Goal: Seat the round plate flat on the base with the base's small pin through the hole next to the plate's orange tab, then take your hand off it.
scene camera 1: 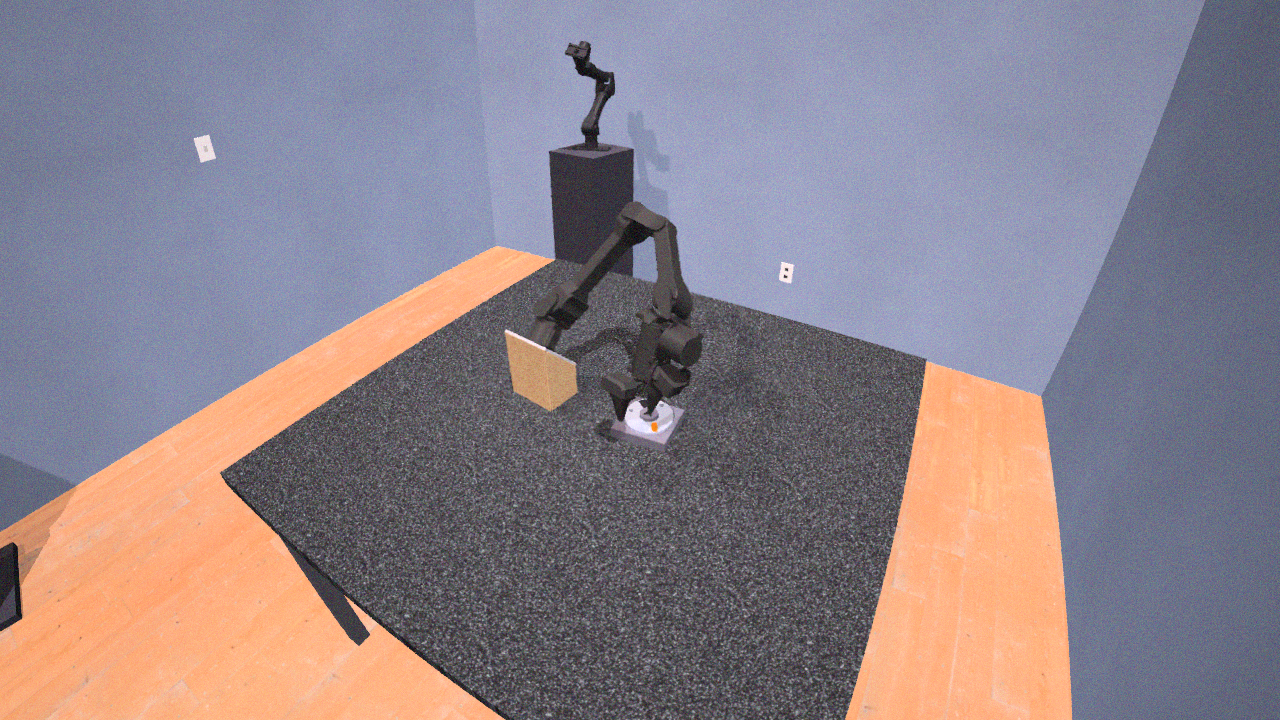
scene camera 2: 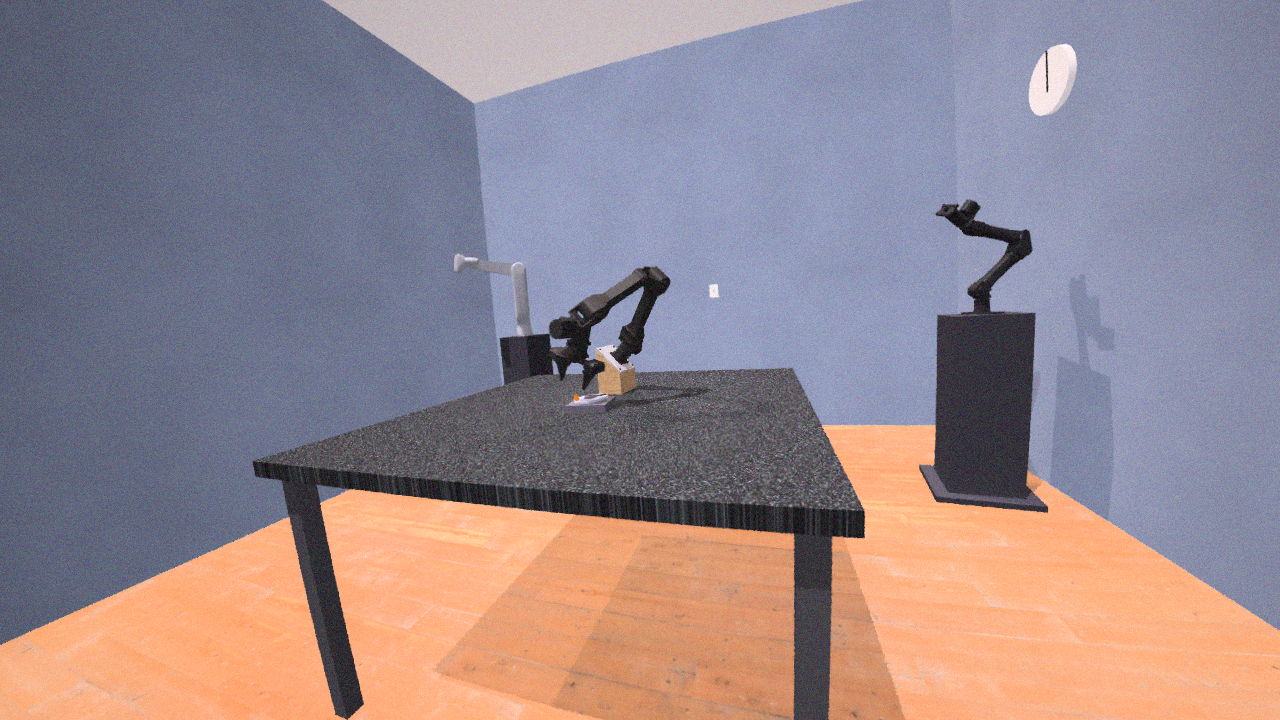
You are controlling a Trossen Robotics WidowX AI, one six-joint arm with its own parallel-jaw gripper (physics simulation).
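Places are measured from the arm's base along level axes (x ahead, y left, z up), in metres.
Pixels of known places: gripper, between the fingertips: (scene camera 1: 635,416) (scene camera 2: 572,385); arm's base, origin of its link: (scene camera 1: 538,345) (scene camera 2: 619,357).
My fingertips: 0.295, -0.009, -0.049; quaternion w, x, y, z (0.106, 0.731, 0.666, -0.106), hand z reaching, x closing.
Ahead of a thing's pixels: the offset from my fingertips to its top centre, as dx, dy, dz. Level surfaces: height alone.
The round white plate (scene camera 1: 637,423) (scene camera 2: 591,398) lies on the square grey base {-0.010, +0.059, -0.034} (scene camera 1: 639,439) (scene camera 2: 588,407). Its orange tab {+0.027, +0.031, -0.026} (scene camera 1: 654,427) (scene camera 2: 576,396) is on the side nearer scene camera 1. The plate and base are small in both views, so I cannot tell whether the plate is fully flat or whether the small pin is through the hole by the tab. My gripper (scene camera 1: 635,415) (scene camera 2: 574,382) is open and empty, with its fingers spread wide. In the scene camera 2 view the fingertips are above the plate and base, apart from them.
A tan wooden block (scene camera 1: 541,374) (scene camera 2: 616,377) with a pale top stands beside my arm's base on the dark speckled table {dz -0.075} (scene camera 1: 572,573) (scene camera 2: 698,456). Another black arm (scene camera 1: 592,98) (scene camera 2: 1002,250) stands on a dark pedestal (scene camera 1: 586,201) (scene camera 2: 984,402) off the table.
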